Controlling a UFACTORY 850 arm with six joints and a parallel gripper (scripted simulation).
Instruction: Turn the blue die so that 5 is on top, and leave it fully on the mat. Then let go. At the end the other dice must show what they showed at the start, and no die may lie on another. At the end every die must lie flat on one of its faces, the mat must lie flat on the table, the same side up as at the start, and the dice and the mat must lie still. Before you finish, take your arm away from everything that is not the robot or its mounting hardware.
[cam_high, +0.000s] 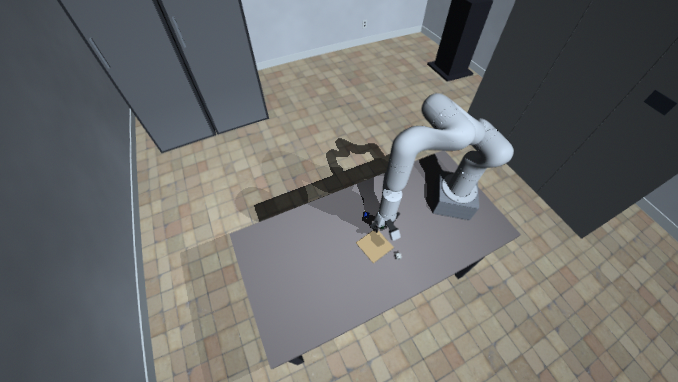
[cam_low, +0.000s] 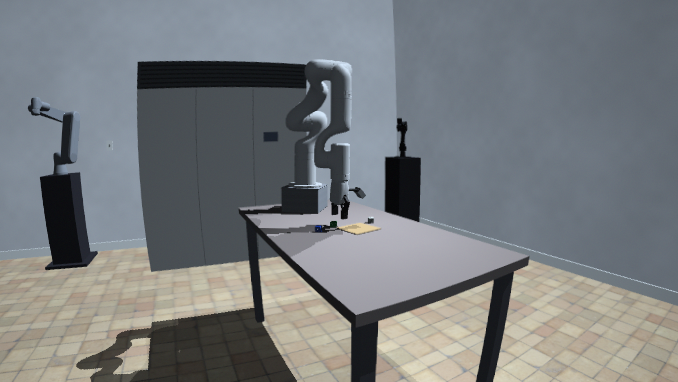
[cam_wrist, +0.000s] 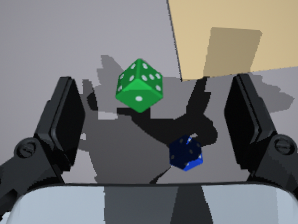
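The green die lies 40 mm below my hand, 20 mm to the right of it and 10 mm behind it. From my hand the other things lie so: blue die 110 mm to the right, 40 mm below, 30 mm ahead; then white die 160 mm to the left, 40 mm below; then mat 70 mm ahead, 60 mm to the left, 50 mm below.
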